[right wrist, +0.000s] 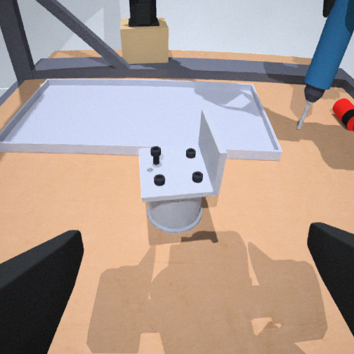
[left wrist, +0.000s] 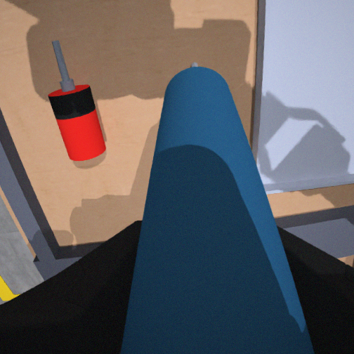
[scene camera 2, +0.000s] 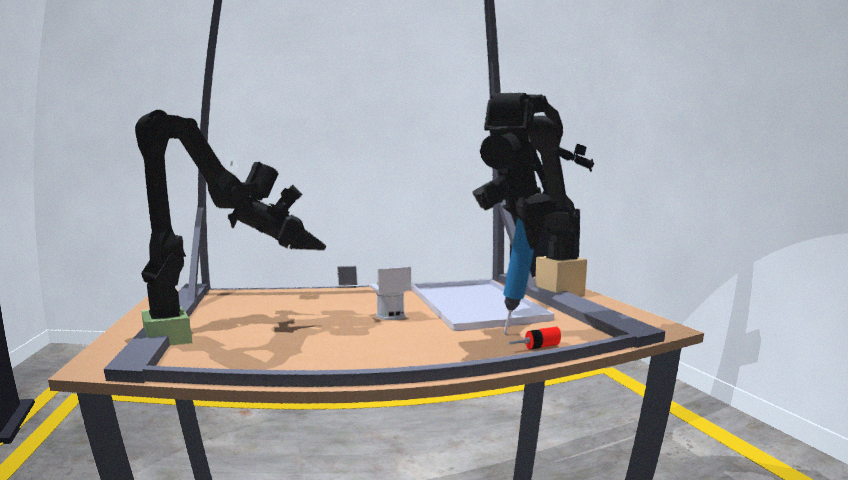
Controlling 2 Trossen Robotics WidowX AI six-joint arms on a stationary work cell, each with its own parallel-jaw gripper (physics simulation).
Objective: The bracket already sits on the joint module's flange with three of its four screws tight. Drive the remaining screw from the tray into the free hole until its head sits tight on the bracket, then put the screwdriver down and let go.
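My left gripper is shut on the blue screwdriver. It holds it nearly upright, shaft down, in front of the tray's right part. The grey bracket sits on the round joint module at mid table. In the right wrist view, one black screw stands upright at the bracket's back left corner, its head raised above the plate. The other three screws have their heads low on the plate. My right gripper is open and empty, above the table.
The pale tray lies behind the blue screwdriver. A red and black tool with a grey shaft lies near the front right. A dark frame rail runs along the table's front edge.
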